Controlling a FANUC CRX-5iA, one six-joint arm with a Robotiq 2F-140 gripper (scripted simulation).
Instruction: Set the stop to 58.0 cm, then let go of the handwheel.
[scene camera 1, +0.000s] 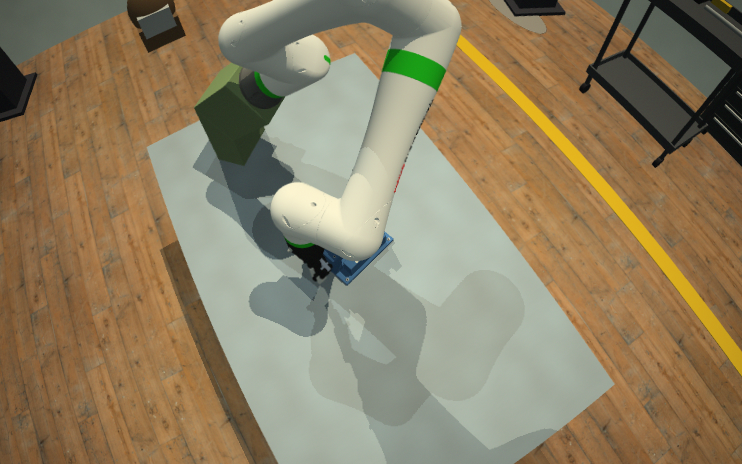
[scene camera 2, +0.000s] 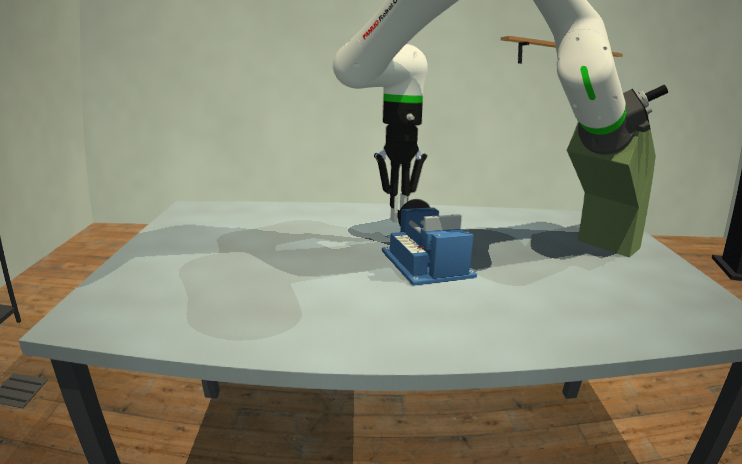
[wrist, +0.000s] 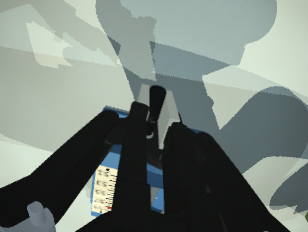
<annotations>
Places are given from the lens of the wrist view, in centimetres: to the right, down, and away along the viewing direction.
gripper (wrist: 153, 99): 0, -2, 20
black handwheel (wrist: 153, 152): 0, 3, 17
</annotations>
